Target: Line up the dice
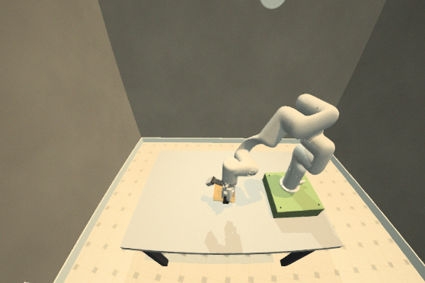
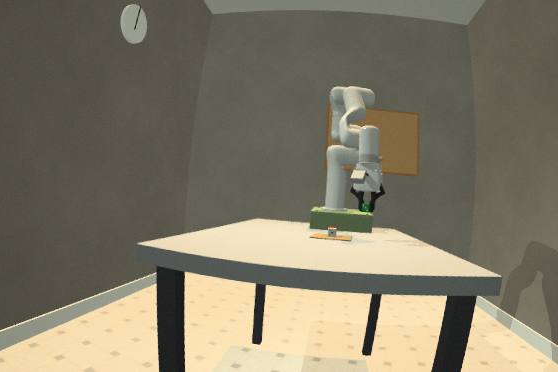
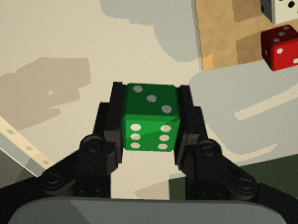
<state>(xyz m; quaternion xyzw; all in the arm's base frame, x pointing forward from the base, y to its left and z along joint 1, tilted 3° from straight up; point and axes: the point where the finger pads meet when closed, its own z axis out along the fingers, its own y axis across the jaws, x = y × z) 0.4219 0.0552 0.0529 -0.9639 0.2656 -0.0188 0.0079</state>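
The white die is 12 cm to the right of my hand, 10 cm below it and 1 cm behind it. Round my hand: red die 11 cm to the right, 10 cm below, 6 cm behind; then green die 1 cm below; then mat 12 cm below, 11 cm to the right, 1 cm behind.
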